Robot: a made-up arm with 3 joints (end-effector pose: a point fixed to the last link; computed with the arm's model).
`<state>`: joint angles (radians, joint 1 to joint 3).
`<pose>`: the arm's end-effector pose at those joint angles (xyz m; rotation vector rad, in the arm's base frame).
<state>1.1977 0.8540 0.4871</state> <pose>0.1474 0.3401 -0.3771 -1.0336 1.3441 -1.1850</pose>
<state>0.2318 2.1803 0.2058</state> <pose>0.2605 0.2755 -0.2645 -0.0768 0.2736 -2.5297</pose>
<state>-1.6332 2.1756 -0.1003</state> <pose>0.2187 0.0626 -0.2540 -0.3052 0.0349 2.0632</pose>
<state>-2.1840 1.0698 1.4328</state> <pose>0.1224 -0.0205 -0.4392 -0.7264 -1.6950 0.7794</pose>
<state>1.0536 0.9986 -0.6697</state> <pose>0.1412 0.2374 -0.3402 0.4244 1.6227 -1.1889</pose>
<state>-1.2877 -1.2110 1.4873</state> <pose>0.4123 0.0730 -0.2762 0.8032 1.7851 -0.1515</pose>
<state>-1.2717 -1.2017 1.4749</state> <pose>0.4141 0.0769 -0.2782 0.7993 1.8027 -0.1416</pose>
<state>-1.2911 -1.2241 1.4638</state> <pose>0.4107 0.0710 -0.2769 0.8309 1.7796 -0.1344</pose>
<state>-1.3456 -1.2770 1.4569</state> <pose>0.4017 0.0559 -0.2722 0.8919 1.7141 -0.1326</pose>
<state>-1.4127 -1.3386 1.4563</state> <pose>0.3895 0.0384 -0.2662 0.9539 1.6312 -0.1388</pose>
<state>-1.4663 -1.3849 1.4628</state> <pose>0.3789 0.0255 -0.2612 0.9930 1.5641 -0.1513</pose>
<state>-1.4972 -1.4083 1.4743</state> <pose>0.3727 0.0186 -0.2580 1.0071 1.5262 -0.1658</pose>
